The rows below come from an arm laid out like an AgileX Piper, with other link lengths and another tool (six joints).
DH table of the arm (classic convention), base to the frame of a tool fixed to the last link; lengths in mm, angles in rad. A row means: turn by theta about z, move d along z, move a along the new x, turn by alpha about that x. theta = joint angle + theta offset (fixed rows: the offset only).
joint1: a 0; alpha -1.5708; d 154.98; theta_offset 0
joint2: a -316.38; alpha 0; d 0; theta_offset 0.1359
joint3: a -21.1; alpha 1.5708; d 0; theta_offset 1.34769
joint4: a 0; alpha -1.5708; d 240.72; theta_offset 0
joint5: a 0; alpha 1.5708; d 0; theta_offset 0
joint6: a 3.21; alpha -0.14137; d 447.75; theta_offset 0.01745
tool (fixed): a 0; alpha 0; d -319.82; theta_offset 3.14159
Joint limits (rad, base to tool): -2.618..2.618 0..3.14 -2.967..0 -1.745..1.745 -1.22..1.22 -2.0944..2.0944
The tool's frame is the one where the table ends.
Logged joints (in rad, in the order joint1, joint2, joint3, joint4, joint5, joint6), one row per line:
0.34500 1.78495 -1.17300 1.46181 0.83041 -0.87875
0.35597 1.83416 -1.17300 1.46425 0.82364 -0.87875
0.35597 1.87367 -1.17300 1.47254 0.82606 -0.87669
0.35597 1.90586 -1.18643 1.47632 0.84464 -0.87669
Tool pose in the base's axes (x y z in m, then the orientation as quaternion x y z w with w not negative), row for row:
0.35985 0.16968 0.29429 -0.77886 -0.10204 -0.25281 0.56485
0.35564 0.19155 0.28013 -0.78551 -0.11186 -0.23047 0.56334
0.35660 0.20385 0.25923 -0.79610 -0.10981 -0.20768 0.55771
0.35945 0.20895 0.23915 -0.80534 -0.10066 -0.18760 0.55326
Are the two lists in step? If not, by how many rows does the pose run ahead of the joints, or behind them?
The pose runs 2 rows behind the joints: the pose in row i belongs to the joints in row i - 2.
